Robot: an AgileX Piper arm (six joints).
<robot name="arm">
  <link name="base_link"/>
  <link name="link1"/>
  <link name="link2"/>
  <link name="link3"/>
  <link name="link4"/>
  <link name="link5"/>
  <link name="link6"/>
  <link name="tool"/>
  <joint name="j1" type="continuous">
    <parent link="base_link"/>
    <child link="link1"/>
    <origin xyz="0 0 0.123"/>
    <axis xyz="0 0 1"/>
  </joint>
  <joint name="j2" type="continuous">
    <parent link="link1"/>
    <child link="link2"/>
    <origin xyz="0 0 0" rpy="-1.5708 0 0"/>
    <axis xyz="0 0 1"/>
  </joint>
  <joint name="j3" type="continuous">
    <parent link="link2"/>
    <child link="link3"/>
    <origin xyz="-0.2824 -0.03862 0"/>
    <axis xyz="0 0 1"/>
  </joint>
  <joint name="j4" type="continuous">
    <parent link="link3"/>
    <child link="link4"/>
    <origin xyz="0.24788 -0.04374 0" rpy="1.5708 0 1.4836"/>
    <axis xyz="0 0 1"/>
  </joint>
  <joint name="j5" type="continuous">
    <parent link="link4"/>
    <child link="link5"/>
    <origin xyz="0 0 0" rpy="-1.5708 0 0"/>
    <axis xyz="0 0 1"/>
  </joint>
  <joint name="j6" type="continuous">
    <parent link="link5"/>
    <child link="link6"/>
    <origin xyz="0 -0.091 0" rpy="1.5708 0 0"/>
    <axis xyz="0 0 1"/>
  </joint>
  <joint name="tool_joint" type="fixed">
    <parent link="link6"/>
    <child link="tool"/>
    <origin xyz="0 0 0"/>
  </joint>
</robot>
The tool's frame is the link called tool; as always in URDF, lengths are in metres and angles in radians. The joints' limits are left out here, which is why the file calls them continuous.
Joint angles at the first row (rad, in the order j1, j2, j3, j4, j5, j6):
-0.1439, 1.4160, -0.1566, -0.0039, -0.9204, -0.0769
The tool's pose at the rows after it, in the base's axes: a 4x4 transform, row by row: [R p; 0 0 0 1], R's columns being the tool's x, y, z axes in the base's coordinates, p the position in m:
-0.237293 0.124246 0.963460 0.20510; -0.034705 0.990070 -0.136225 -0.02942; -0.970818 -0.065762 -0.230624 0.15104; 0 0 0 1
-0.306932 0.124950 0.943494 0.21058; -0.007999 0.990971 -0.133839 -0.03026; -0.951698 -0.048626 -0.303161 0.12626; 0 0 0 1
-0.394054 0.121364 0.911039 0.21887; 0.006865 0.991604 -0.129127 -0.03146; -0.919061 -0.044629 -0.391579 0.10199; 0 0 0 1
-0.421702 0.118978 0.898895 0.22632; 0.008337 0.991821 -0.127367 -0.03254; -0.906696 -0.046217 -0.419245 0.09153; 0 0 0 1
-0.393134 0.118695 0.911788 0.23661; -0.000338 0.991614 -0.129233 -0.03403; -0.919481 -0.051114 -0.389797 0.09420; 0 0 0 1
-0.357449 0.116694 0.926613 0.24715; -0.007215 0.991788 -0.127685 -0.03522; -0.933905 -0.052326 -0.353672 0.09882; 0 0 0 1
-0.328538 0.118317 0.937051 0.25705; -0.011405 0.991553 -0.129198 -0.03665; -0.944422 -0.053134 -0.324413 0.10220; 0 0 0 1
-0.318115 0.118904 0.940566 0.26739; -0.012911 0.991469 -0.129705 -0.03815; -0.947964 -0.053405 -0.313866 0.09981; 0 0 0 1
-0.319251 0.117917 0.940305 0.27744; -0.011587 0.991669 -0.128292 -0.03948; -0.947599 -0.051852 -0.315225 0.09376; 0 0 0 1
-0.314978 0.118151 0.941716 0.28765; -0.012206 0.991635 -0.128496 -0.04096; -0.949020 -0.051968 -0.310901 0.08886; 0 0 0 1
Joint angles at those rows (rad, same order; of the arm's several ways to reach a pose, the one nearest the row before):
-0.1440, 1.5319, -0.1565, -0.0039, -1.0554, -0.0665
-0.1440, 1.6834, -0.1620, -0.0032, -1.1263, -0.0506
-0.1440, 1.8175, -0.1954, -0.0032, -1.1325, -0.0484
-0.1440, 1.8796, -0.2273, -0.0032, -1.1325, -0.0509
-0.1440, 1.8863, -0.2639, -0.0032, -1.1348, -0.0554
-0.1439, 1.8863, -0.3012, -0.0072, -1.1364, -0.0554
-0.1439, 1.8915, -0.3375, -0.0072, -1.1364, -0.0554
-0.1439, 1.9213, -0.3777, -0.0072, -1.1372, -0.0554
-0.1439, 1.9636, -0.4185, -0.0087, -1.1371, -0.0536
-0.1439, 2.0008, -0.4603, -0.0087, -1.1371, -0.0536

